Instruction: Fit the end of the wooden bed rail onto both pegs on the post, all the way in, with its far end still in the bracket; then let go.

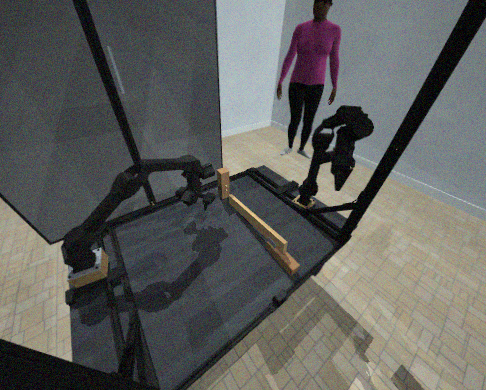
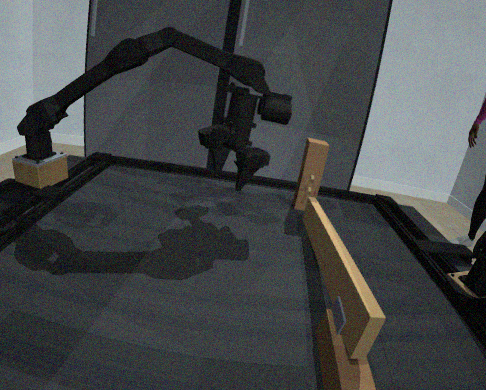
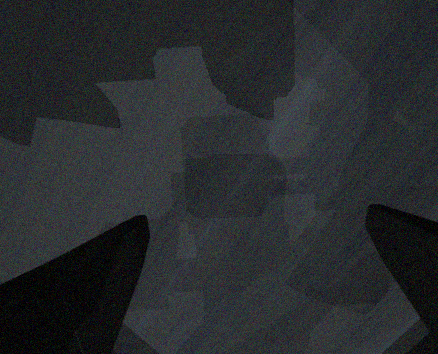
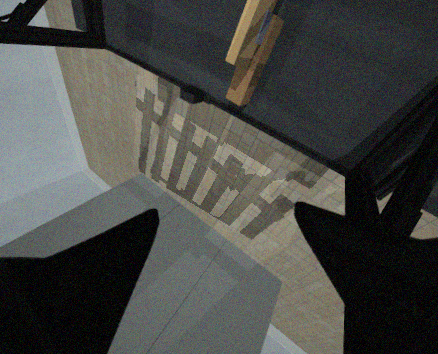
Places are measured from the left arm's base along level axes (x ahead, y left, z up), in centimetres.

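Where they show: left gripper, between the fingertips: (image 1: 197, 208) (image 2: 226, 182) (image 3: 255, 220); right gripper, between the fingertips: (image 1: 337, 190) (image 4: 226, 211); left arm's base, origin of its link: (image 1: 84, 262) (image 2: 39, 155); right arm's base, origin of its link: (image 1: 303, 200) (image 2: 476, 285).
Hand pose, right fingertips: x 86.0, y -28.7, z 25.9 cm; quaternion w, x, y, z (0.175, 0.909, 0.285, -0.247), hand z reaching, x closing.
Note:
Things, the pixels of their centre, and the offset from my right fingertips. "spot": a spot on its surface instead. Level surfaces: height alone.
- wooden bed rail, middle of its body: (image 2: 327, 249) (image 1: 253, 219) dx -17.7, dy +23.1, dz -28.5 cm
- post, a spot on its surface: (image 2: 312, 161) (image 1: 224, 180) spot: dx -21.6, dy +49.6, dz -21.1 cm
- wooden block, middle of its body: (image 2: 348, 363) (image 4: 249, 63) (image 1: 282, 254) dx -15.3, dy +2.0, dz -30.8 cm
- bluish bracket plate, a spot on its surface: (image 2: 340, 315) (image 4: 248, 28) spot: dx -17.2, dy +6.8, dz -27.7 cm
- table, height of its surface: dz -34.4 cm
The wooden bed rail (image 1: 260, 224) (image 2: 335, 265) (image 4: 242, 35) runs from beside the post's foot to the bracket. The post (image 1: 223, 182) (image 2: 312, 161) stands upright at the back; both its pegs (image 2: 311, 183) show uncovered, above the rail's near end. The rail's far end overhangs the wooden block (image 1: 288, 262) (image 4: 255, 67), beside a bluish bracket plate (image 2: 340, 315) (image 4: 263, 30); how deep it sits is unclear. My left gripper (image 1: 199, 204) (image 2: 227, 181) (image 3: 255, 220) is open and empty, above the table left of the post. My right gripper (image 4: 226, 211) is open and empty, raised away from the rail.
Black frame posts (image 1: 395, 145) rise beside the table (image 1: 165, 345). A dark panel (image 1: 170, 90) stands behind it. A person in a pink top (image 1: 317, 52) stands on the floor beyond the right arm. The left arm's shadow falls on the table left of the rail.

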